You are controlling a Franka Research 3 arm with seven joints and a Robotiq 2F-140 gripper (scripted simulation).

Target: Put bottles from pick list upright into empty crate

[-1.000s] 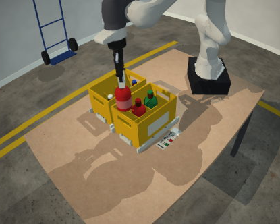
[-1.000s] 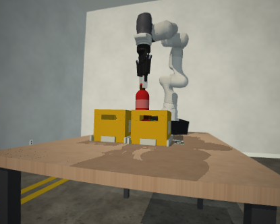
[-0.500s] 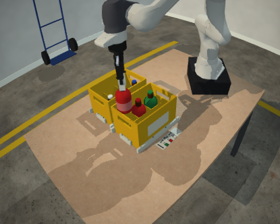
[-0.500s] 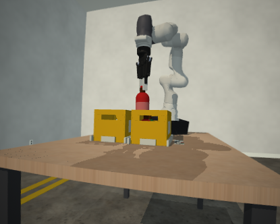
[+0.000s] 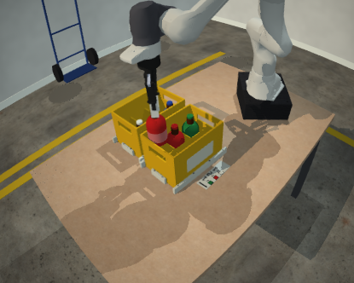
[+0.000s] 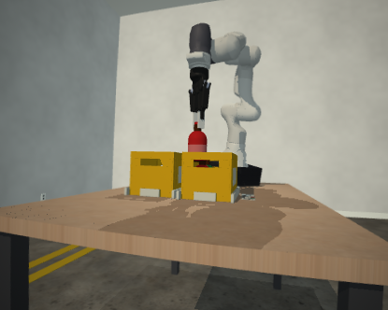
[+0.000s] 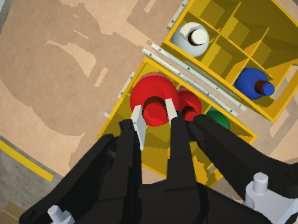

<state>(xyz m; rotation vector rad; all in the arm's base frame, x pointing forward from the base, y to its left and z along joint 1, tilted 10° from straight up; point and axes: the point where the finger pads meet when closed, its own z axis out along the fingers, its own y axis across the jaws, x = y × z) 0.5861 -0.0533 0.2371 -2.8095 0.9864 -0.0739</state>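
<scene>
My hand is 80 mm past the red-label bottle, 10 mm to the left of it and 210 mm above it. The rest, counted from my hand: white-capped bottle: 130 mm to the right, 210 mm below; then blue-label bottle: 170 mm behind, 150 mm to the right, 210 mm below; then green bottle: 170 mm behind, 20 mm to the right, 210 mm below.
</scene>
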